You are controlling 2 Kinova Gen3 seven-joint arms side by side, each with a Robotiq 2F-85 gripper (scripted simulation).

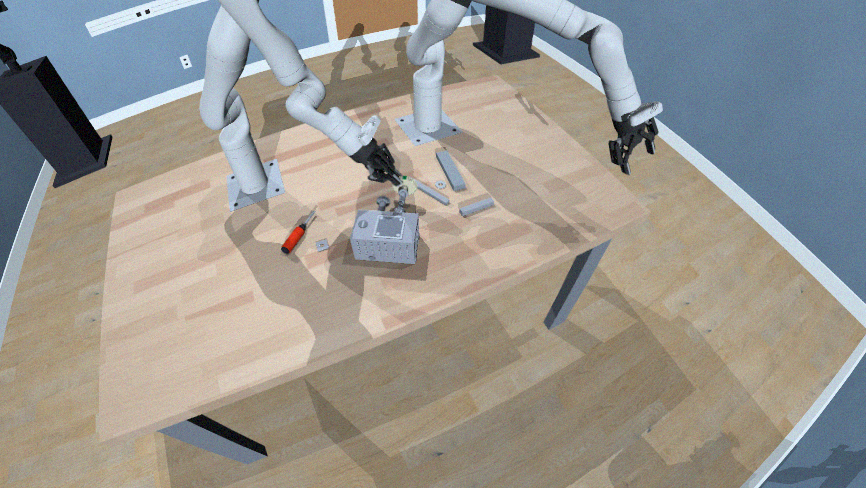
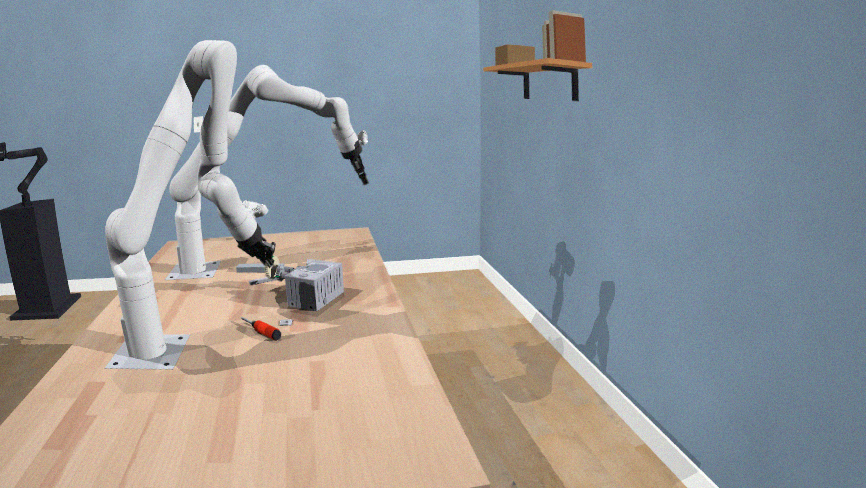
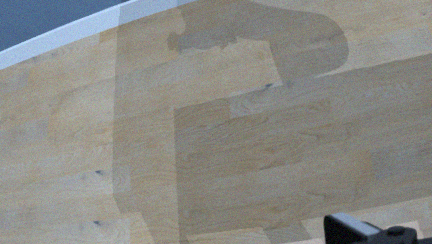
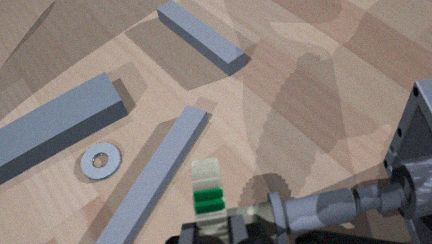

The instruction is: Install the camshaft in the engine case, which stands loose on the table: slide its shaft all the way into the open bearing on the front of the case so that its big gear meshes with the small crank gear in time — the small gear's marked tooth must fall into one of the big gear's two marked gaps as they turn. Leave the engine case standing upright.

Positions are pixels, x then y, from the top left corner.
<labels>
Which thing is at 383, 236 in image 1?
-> An engine case.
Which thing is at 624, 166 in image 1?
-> My left gripper.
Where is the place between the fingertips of my right gripper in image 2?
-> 269, 264
</labels>
